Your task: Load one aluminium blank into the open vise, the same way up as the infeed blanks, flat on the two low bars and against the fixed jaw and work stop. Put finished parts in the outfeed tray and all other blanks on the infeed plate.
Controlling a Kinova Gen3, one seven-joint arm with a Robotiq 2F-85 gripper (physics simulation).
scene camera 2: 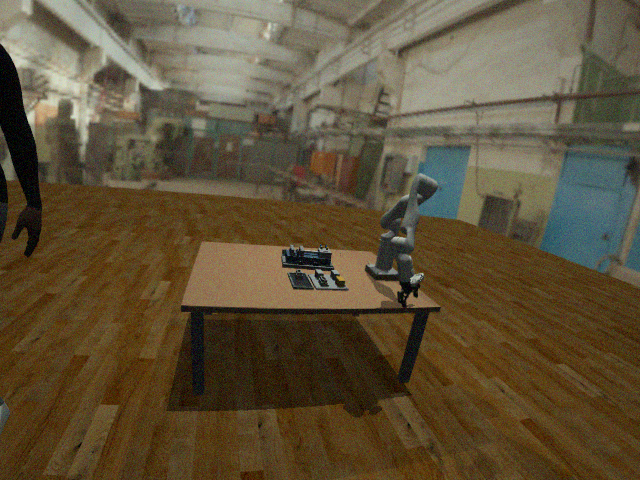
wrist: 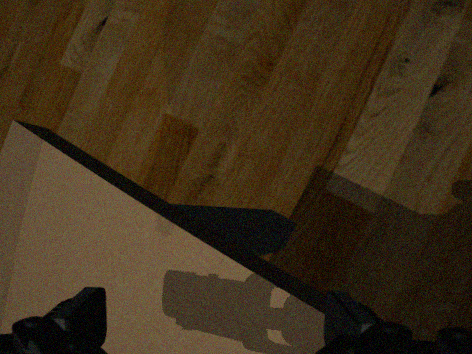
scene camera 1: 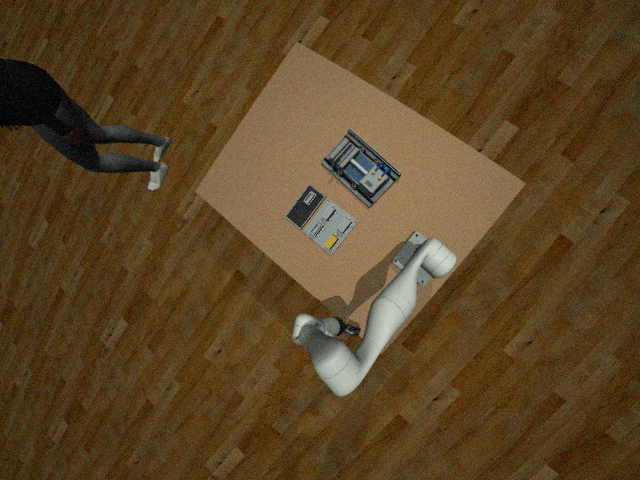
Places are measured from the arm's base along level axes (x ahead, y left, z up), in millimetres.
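Pixels of known places: gripper, fingertip midpoint: (scene camera 2: 410,302) (wrist: 215,315) (scene camera 1: 350,325); arm's base at its link origin: (scene camera 2: 382,267).
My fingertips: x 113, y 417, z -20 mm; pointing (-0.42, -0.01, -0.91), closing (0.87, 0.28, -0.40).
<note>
For each thing: its top centre in the pictures, then the offset to it from my fingertips. Level surfaces: height alone.
- vise at its top centre: (scene camera 1: 357,162) (scene camera 2: 309,248) dx +300, dy -610, dz +78 mm
- grey infeed plate at its top centre: (scene camera 1: 329,226) (scene camera 2: 327,281) dx +293, dy -326, dz -13 mm
- piece at its top centre: (scene camera 1: 315,228) (scene camera 2: 323,278) dx +339, dy -288, dz +22 mm
- yellow block at its top centre: (scene camera 1: 330,241) (scene camera 2: 340,278) dx +251, dy -273, dz +23 mm
- grey part at its top centre: (scene camera 1: 308,197) dx +432, dy -395, dz +20 mm
- table at its surface level: dz -21 mm
My gripper (scene camera 1: 355,329) (scene camera 2: 405,298) (wrist: 215,315) is open and empty near the table corner, away from the vise and plates. The vise (scene camera 1: 361,167) (scene camera 2: 308,257) is a dark fixture with blue parts; whether a blank lies in it is too small to tell. The grey infeed plate (scene camera 1: 330,227) carries several small grey pieces, one of them a piece (scene camera 1: 316,229) near the tray, and a yellow block (scene camera 1: 331,241) (scene camera 2: 340,280). The dark outfeed tray (scene camera 1: 300,213) (scene camera 2: 301,282) beside it holds a grey part (scene camera 1: 310,197). Vise, plate and tray do not show in the wrist view.
The arm's base plate (scene camera 1: 415,236) (scene camera 2: 381,275) is on the table (scene camera 1: 263,129) (scene camera 2: 232,279), by one edge. The arm (scene camera 1: 390,307) (scene camera 2: 410,217) bends out past the table edge. A person (scene camera 1: 77,129) (scene camera 2: 18,129) stands on the floor beyond the table.
</note>
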